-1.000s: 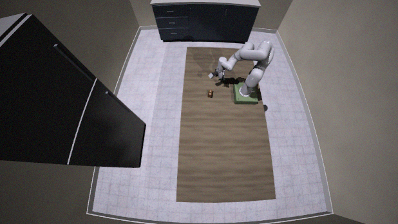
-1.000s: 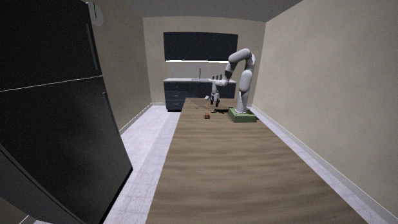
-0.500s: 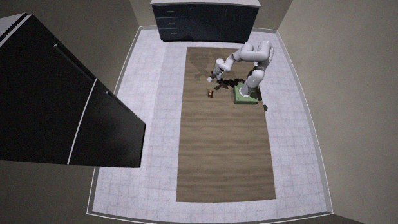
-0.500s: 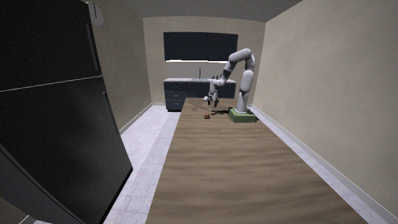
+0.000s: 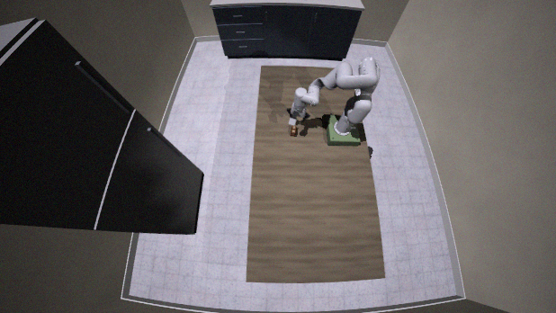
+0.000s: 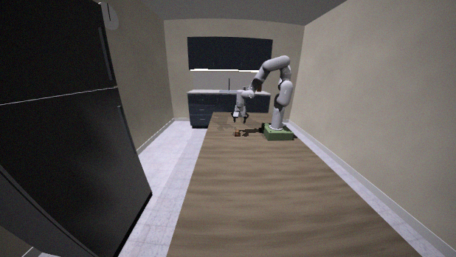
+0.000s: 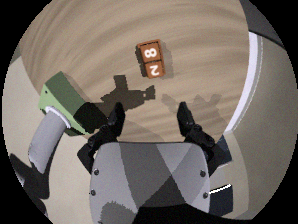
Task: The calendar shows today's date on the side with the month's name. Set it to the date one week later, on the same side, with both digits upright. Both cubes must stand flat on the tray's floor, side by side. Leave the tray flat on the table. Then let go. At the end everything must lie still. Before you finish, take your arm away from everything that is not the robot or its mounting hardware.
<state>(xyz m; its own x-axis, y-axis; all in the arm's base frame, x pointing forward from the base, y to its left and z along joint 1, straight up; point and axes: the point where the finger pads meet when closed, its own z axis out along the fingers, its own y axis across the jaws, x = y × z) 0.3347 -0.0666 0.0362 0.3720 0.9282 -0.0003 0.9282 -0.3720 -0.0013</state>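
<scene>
Now: the calendar cube 20 mm ahead of my hand, 30 mm to the left of it and 90 mm below it. From my hand the other things lie so: calendar tray (20 mm ahead, 50 mm to the left, 100 mm below).
</scene>
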